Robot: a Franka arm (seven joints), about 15 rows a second.
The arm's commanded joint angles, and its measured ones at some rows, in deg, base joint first. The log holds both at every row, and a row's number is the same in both.
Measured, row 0:
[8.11, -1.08, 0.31, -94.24, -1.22, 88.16, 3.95]
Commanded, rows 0 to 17:
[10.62, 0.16, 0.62, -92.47, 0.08, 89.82, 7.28]
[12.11, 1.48, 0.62, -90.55, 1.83, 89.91, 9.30]
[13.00, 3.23, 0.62, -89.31, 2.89, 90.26, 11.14]
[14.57, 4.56, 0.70, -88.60, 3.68, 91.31, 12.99]
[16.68, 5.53, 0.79, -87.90, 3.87, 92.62, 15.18]
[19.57, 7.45, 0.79, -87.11, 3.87, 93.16, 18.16]
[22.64, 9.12, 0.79, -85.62, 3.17, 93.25, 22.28]
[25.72, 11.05, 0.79, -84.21, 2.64, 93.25, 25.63]
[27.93, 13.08, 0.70, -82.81, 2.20, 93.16, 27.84]
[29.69, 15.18, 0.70, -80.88, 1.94, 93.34, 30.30]
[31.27, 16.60, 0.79, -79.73, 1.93, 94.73, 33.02]
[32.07, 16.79, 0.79, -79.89, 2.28, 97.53, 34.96]
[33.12, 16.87, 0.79, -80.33, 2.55, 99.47, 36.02]
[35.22, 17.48, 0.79, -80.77, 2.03, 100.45, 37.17]
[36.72, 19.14, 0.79, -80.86, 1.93, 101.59, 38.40]
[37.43, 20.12, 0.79, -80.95, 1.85, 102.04, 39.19]
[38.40, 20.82, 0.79, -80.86, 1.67, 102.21, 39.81]
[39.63, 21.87, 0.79, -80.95, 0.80, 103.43, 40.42]
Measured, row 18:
[38.00, 19.43, 0.87, -82.09, 2.41, 101.94, 38.59]
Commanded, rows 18 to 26:
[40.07, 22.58, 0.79, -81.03, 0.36, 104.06, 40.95]
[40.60, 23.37, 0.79, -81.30, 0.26, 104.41, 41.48]
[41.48, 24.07, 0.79, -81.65, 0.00, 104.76, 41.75]
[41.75, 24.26, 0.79, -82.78, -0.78, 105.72, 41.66]
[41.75, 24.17, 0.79, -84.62, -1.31, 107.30, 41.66]
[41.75, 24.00, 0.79, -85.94, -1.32, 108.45, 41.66]
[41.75, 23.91, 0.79, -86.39, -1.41, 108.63, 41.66]
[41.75, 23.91, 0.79, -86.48, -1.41, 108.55, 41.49]
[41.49, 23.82, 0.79, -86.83, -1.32, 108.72, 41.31]
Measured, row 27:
[41.77, 24.98, 0.80, -84.99, -0.38, 107.46, 40.79]
